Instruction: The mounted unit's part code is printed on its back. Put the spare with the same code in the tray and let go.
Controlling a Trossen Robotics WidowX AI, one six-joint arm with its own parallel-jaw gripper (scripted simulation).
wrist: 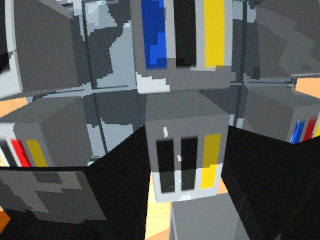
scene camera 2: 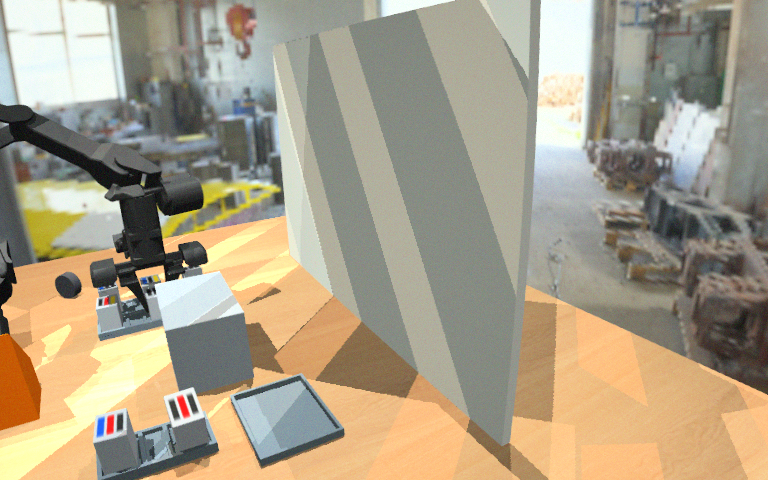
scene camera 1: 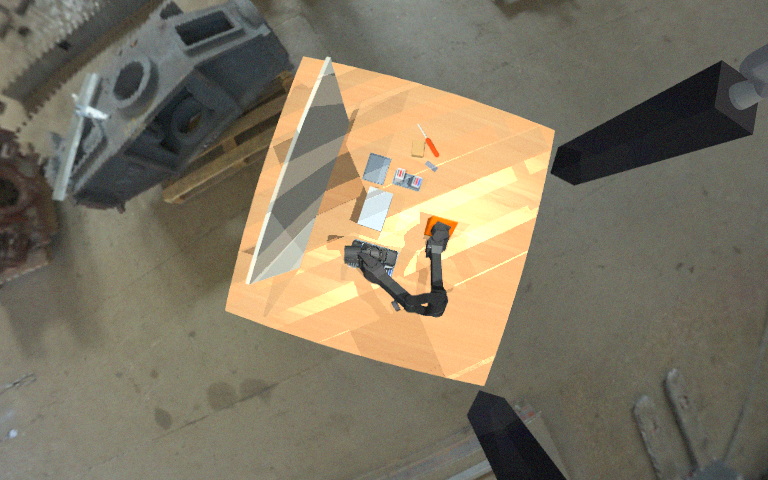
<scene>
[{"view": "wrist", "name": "my gripper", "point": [176, 128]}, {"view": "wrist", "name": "rack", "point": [113, 107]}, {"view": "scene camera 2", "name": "my gripper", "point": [158, 309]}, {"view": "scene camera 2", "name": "grey tray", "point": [282, 418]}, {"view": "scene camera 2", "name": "rack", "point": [135, 318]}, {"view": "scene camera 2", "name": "mounted unit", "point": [205, 327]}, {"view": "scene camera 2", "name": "wall panel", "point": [408, 142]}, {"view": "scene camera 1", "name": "mounted unit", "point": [377, 202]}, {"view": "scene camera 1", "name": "wall panel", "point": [303, 179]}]
</scene>
